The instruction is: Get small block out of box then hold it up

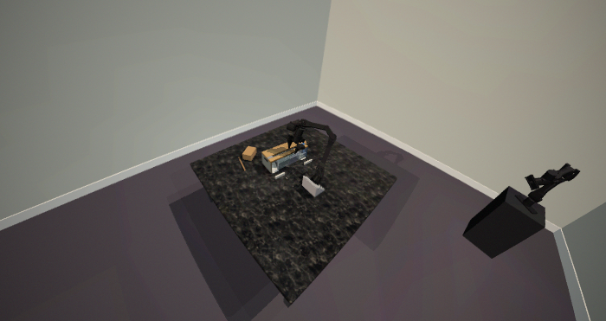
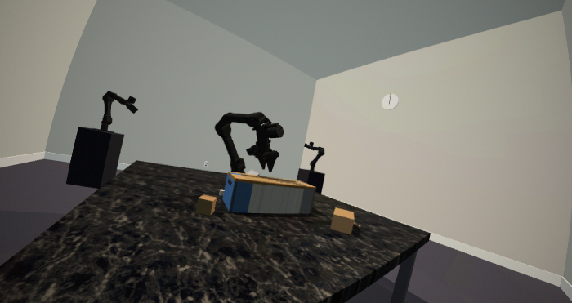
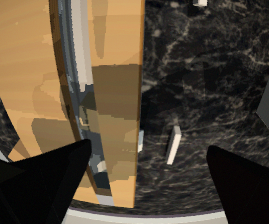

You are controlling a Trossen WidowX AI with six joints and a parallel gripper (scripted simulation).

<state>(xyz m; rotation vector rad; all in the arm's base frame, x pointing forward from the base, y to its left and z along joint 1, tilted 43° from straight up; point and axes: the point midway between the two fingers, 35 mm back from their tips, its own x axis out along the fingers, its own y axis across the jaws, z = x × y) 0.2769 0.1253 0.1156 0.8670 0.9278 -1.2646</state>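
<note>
Now: gripper tip 40 mm short of the box, 10 mm to the right of it and 90 mm above it. From my gripper tip the other things lie so: thin brown stick 220 mm ahead, 360 mm to the left, 150 mm below.
</note>
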